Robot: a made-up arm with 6 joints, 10 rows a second.
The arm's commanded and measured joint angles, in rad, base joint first. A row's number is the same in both.
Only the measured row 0 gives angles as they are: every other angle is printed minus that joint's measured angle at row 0.
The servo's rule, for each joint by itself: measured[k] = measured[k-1] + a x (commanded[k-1-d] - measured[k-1]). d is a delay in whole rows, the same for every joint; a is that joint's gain. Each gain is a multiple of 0.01, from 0.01 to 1. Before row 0 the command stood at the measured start. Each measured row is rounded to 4 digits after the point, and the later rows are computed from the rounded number. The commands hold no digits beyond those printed.
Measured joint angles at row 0:
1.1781 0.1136 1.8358 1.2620 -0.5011 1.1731
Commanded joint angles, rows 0 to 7:
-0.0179 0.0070 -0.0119 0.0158 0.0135 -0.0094
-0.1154 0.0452 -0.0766 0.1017 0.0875 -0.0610
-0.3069 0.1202 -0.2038 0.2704 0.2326 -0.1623
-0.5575 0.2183 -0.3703 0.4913 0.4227 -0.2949
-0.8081 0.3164 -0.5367 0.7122 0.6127 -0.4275
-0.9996 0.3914 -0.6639 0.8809 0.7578 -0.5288
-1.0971 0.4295 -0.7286 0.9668 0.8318 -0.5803
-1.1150 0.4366 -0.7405 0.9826 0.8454 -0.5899
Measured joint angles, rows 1 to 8:
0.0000 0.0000 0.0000 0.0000 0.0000 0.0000
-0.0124 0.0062 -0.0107 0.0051 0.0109 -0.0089
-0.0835 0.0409 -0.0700 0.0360 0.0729 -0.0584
-0.2376 0.1115 -0.1904 0.1110 0.2023 -0.1571
-0.4583 0.2066 -0.3523 0.2327 0.3808 -0.2880
-0.6997 0.3043 -0.5183 0.3861 0.5686 -0.4205
-0.9066 0.3818 -0.6493 0.5444 0.7219 -0.5234
-1.0380 0.4243 -0.7207 0.6796 0.8109 -0.5775
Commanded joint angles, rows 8 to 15:
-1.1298 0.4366 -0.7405 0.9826 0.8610 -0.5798
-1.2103 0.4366 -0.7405 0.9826 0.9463 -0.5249
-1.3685 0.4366 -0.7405 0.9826 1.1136 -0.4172
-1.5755 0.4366 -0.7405 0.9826 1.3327 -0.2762
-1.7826 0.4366 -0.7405 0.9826 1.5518 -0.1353
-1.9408 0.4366 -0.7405 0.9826 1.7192 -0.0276
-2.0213 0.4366 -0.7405 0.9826 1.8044 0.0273
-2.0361 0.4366 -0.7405 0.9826 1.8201 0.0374
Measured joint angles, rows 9 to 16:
-1.0911 0.4352 -0.7385 0.7766 0.8388 -0.5893
-1.1178 0.4364 -0.7403 0.8425 0.8568 -0.5803
-1.1816 0.4366 -0.7405 0.8873 0.9293 -0.5277
-1.3106 0.4366 -0.7405 0.9178 1.0786 -0.4227
-1.4934 0.4366 -0.7405 0.9385 1.2844 -0.2835
-1.6929 0.4366 -0.7405 0.9526 1.5010 -0.1427
-1.8640 0.4366 -0.7405 0.9622 1.6777 -0.0334
-1.9725 0.4366 -0.7405 0.9687 1.7803 0.0243

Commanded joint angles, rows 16 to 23:
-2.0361 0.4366 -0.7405 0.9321 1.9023 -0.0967
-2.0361 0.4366 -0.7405 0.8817 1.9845 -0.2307
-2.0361 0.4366 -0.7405 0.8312 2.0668 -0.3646
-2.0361 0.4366 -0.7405 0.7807 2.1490 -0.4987
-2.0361 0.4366 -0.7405 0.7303 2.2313 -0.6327
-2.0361 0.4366 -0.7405 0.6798 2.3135 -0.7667
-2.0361 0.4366 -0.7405 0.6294 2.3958 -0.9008
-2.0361 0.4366 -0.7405 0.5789 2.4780 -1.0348
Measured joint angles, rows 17 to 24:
-2.0164 0.4366 -0.7405 0.9731 1.8125 0.0367
-2.0300 0.4366 -0.7405 0.9600 1.8852 -0.0900
-2.0342 0.4366 -0.7405 0.9349 1.9656 -0.2237
-2.0355 0.4366 -0.7405 0.9017 2.0476 -0.3576
-2.0359 0.4366 -0.7405 0.8630 2.1297 -0.4916
-2.0360 0.4366 -0.7405 0.8205 2.2120 -0.6256
-2.0361 0.4366 -0.7405 0.7755 2.2942 -0.7596
-2.0361 0.4366 -0.7405 0.7287 2.3765 -0.8937

